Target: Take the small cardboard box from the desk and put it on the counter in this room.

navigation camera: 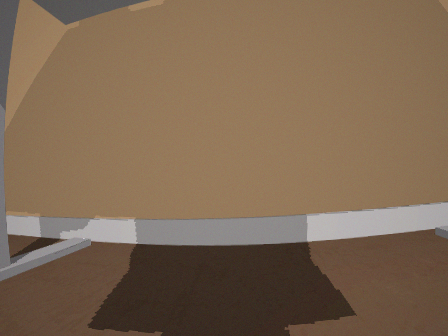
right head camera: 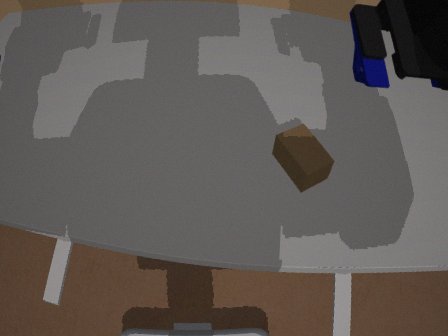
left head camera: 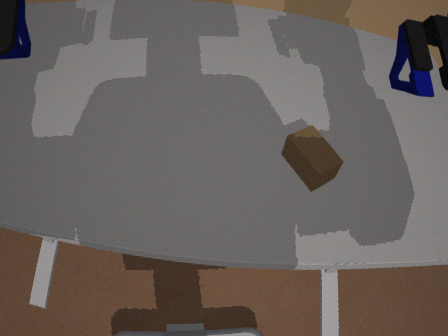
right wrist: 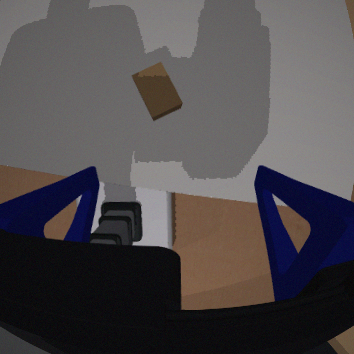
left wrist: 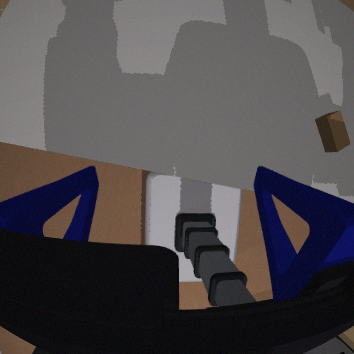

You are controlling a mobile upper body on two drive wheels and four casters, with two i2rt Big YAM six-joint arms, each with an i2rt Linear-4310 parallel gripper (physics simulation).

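Frame: origin at the left arm's base, x ahead, y left, z up, level; metres.
Seen in the pictures: left gripper, fingertip midpoint: (left wrist: 175, 174); right gripper, fingertip midpoint: (right head camera: 396, 77) (left head camera: 424, 85) (right wrist: 176, 174).
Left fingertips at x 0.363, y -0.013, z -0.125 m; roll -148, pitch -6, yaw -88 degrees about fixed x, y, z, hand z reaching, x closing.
Note:
A point is followed by its place in that frame.
The small cardboard box (left head camera: 315, 155) @[z -0.410, x 0.455, y -0.436 m] (right head camera: 305, 155) @[z -0.410, x 0.454, y -0.437 m] (left wrist: 333, 132) @[z -0.410, x 0.461, y -0.419 m] (right wrist: 157, 92) @[z -0.410, x 0.461, y -0.443 m] lies on the grey desk (left head camera: 175, 175) @[z -0.460, x 0.458, y -0.211 m] (right head camera: 175, 175) @[z -0.460, x 0.457, y -0.231 m] (left wrist: 125, 110) @[z -0.460, x 0.470, y 0.063 m] (right wrist: 220, 120) @[z -0.460, x 0.417, y -0.569 m], right of the middle in both head views and turned at an angle. My left gripper (left wrist: 175, 174) @[z -0.125, x 0.363, y -0.013 m] is open and empty; the box is far to its right in the left wrist view. My right gripper (right wrist: 176, 174) @[z -0.135, x 0.341, y -0.461 m] is open and empty, above the desk's near edge; the box lies ahead of it, apart from the fingers. Part of each gripper shows at the top corners of the left head view. The counter does not show.
The desk's near edge crosses the lower part of both head views, with white desk feet (left head camera: 44, 275) (right head camera: 343, 305) below it. The robot's pale base (left wrist: 165, 210) @[z -1.150, x 0.115, y -0.069 m] (right wrist: 155, 215) @[z -1.150, x 0.029, y -0.405 m] is close to that edge. A tan wall (navigation camera: 225, 110) @[z -0.965, x 1.121, y -0.248 m] with a white baseboard (navigation camera: 220, 232) @[z -1.366, x 1.114, y -0.210 m] stands beyond the desk.

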